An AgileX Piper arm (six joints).
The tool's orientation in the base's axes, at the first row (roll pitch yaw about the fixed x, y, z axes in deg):
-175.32, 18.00, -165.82
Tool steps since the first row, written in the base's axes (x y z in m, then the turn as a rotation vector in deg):
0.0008, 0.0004, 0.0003, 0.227, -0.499, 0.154
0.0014, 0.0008, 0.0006, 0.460, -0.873, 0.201
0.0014, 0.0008, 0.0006, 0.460, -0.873, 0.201
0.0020, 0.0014, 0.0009, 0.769, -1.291, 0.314
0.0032, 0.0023, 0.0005, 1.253, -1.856, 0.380
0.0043, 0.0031, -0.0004, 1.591, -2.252, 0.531
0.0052, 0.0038, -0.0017, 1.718, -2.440, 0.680
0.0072, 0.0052, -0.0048, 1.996, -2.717, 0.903
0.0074, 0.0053, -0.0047, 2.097, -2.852, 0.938
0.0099, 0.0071, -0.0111, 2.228, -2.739, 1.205
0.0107, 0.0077, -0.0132, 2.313, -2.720, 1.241
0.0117, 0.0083, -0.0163, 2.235, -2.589, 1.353
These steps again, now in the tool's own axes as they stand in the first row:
-0.0009, 0.0002, 0.0000, -0.141, -0.547, -0.072
-0.0017, 0.0004, -0.0001, -0.283, -0.966, -0.041
-0.0017, 0.0004, -0.0001, -0.283, -0.966, -0.041
-0.0024, 0.0009, -0.0002, -0.505, -1.449, -0.048
-0.0036, 0.0015, 0.0005, -0.840, -2.110, 0.046
-0.0046, 0.0021, 0.0017, -1.106, -2.581, 0.012
-0.0052, 0.0027, 0.0033, -1.226, -2.803, -0.088
-0.0064, 0.0038, 0.0068, -1.487, -3.151, -0.210
-0.0066, 0.0039, 0.0068, -1.559, -3.307, -0.211
-0.0074, 0.0056, 0.0136, -1.789, -3.247, -0.422
-0.0076, 0.0062, 0.0159, -1.883, -3.250, -0.429
-0.0077, 0.0068, 0.0191, -1.876, -3.114, -0.561

